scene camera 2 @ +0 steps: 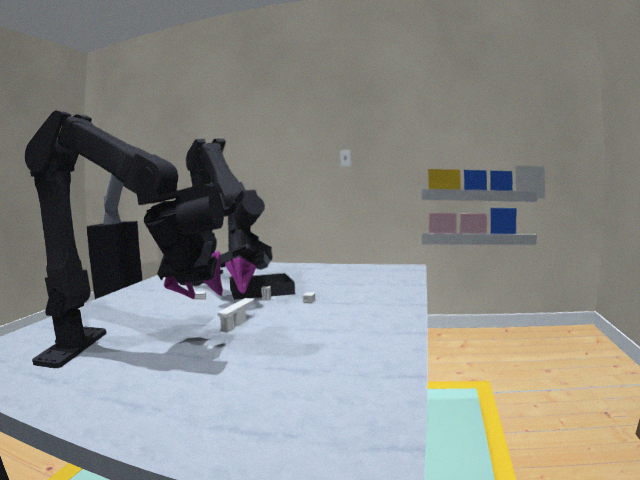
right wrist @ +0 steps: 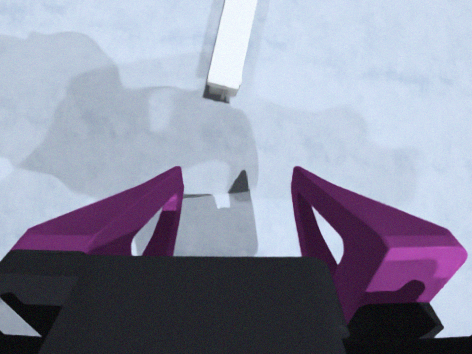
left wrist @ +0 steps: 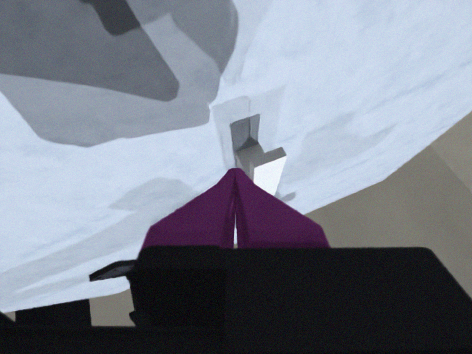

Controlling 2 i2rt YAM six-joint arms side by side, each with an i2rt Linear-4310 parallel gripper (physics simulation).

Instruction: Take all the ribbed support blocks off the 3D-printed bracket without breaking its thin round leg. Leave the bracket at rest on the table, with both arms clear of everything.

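Note:
The bracket, a pale flat bar (scene camera 2: 233, 307) (left wrist: 269, 174) (right wrist: 232, 45), stands on the table with grey block-like pieces under it. One piece (scene camera 2: 227, 323) is under its near end; in the right wrist view part of a piece (right wrist: 220, 93) shows below the bar's lower end. I cannot tell its thin leg from the blocks. My left gripper (scene camera 2: 241, 290) (left wrist: 235, 177) is shut and empty, its tips near the bracket's far end. Whether they touch is unclear. My right gripper (scene camera 2: 207, 295) (right wrist: 237, 176) is open and empty above the table, off the bracket's end.
A black tray (scene camera 2: 281, 288) stands behind the bracket. Small pale blocks lie on the table: one (scene camera 2: 266, 292) in front of the tray, one (scene camera 2: 308, 297) to its right and one (scene camera 2: 200, 295) by my right gripper. My two forearms and grippers are close together in the scene view.

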